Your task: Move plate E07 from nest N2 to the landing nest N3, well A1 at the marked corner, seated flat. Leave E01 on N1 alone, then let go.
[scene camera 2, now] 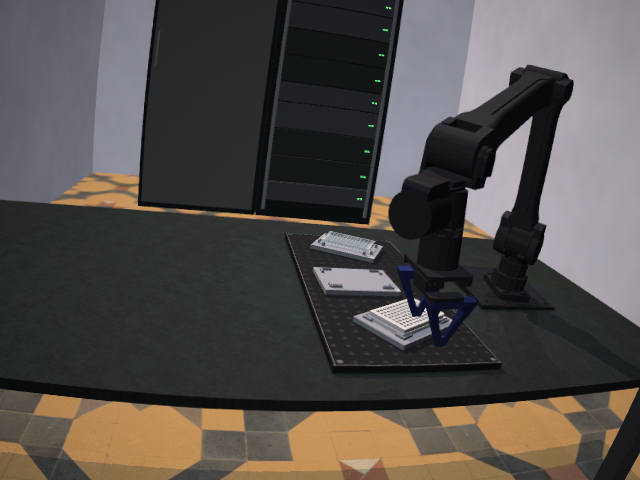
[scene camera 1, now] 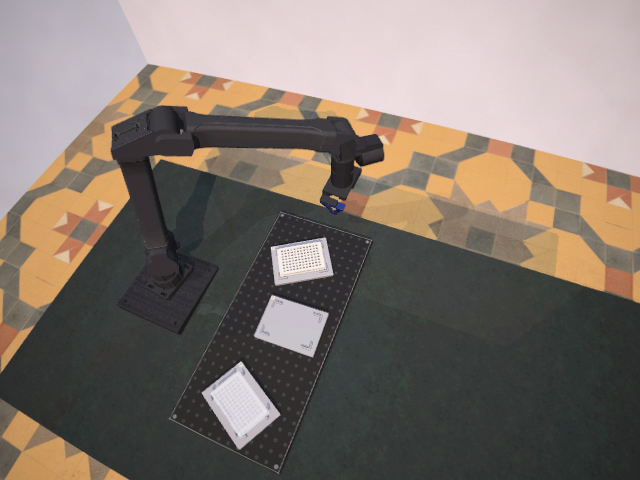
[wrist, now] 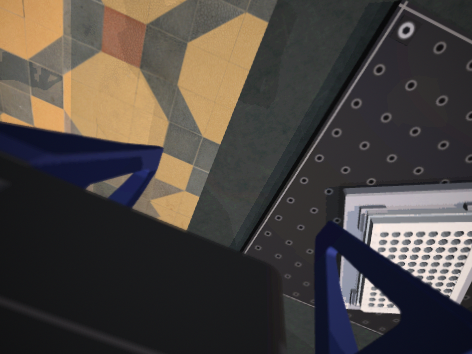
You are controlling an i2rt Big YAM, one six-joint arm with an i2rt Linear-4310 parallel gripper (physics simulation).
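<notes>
A cream plate with dark wells [scene camera 1: 301, 258] [scene camera 2: 398, 316] [wrist: 425, 255] sits in a grey nest [scene camera 1: 305, 280] [scene camera 2: 381, 332] [wrist: 400, 198] at one end of the pegboard. The middle nest [scene camera 1: 292, 325] [scene camera 2: 356, 281] holds no plate and has corner brackets. A clear, whitish plate [scene camera 1: 240, 405] [scene camera 2: 347, 241] sits in the nest [scene camera 1: 240, 441] at the other end. Plate and nest labels and the A1 mark are not readable. My gripper [scene camera 1: 337, 208] [scene camera 2: 428, 328] [wrist: 244, 195] is open and empty, raised in the air near the cream plate's end. One finger partly hides that plate in the wrist view.
The black pegboard [scene camera 1: 227, 330] [scene camera 2: 361, 359] [wrist: 385, 95] lies on the dark green table [scene camera 1: 439, 361] [scene camera 2: 155, 310] [wrist: 280, 65]. The arm's base plate [scene camera 1: 180, 317] [scene camera 2: 540, 299] stands beside it. A dark cabinet [scene camera 2: 206, 103] and a server rack [scene camera 2: 266, 170] stand beyond the table.
</notes>
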